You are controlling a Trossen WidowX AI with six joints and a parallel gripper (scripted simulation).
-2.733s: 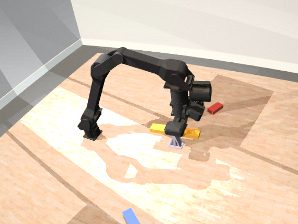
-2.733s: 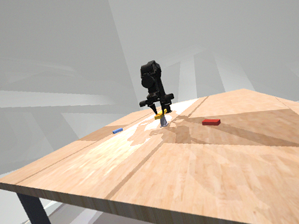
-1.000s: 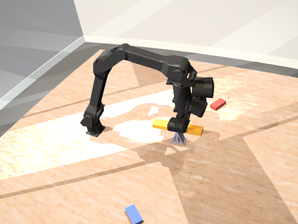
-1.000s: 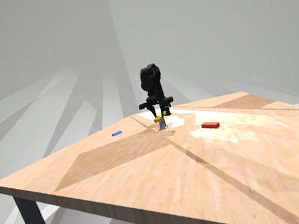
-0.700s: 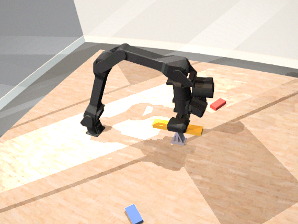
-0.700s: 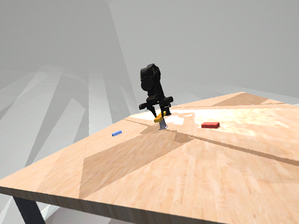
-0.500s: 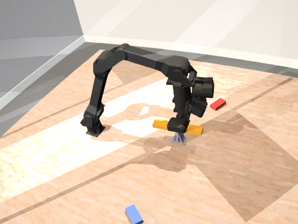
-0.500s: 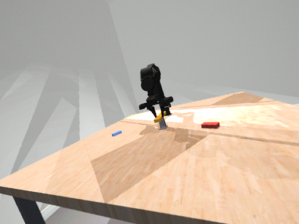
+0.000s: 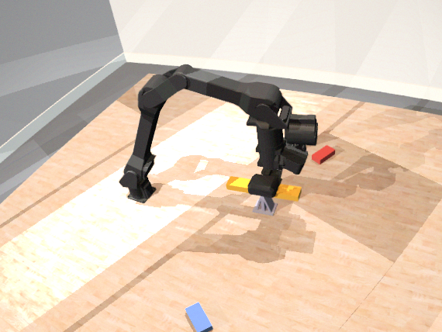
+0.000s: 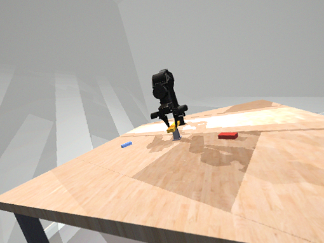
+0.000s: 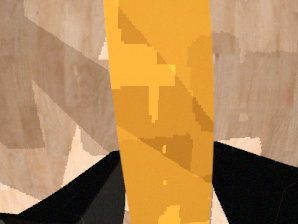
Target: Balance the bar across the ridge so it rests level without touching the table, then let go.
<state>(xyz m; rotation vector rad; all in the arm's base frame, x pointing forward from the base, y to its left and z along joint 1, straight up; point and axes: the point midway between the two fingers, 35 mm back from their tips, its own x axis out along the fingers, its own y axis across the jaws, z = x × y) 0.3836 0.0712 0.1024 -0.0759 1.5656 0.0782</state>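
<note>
Right now the bar is 30 mm behind my gripper tip. Round my gripper tip: light blue block 350 mm to the right, 60 mm below, 30 mm behind; then red block 240 mm to the left, 60 mm below, 50 mm ahead.
</note>
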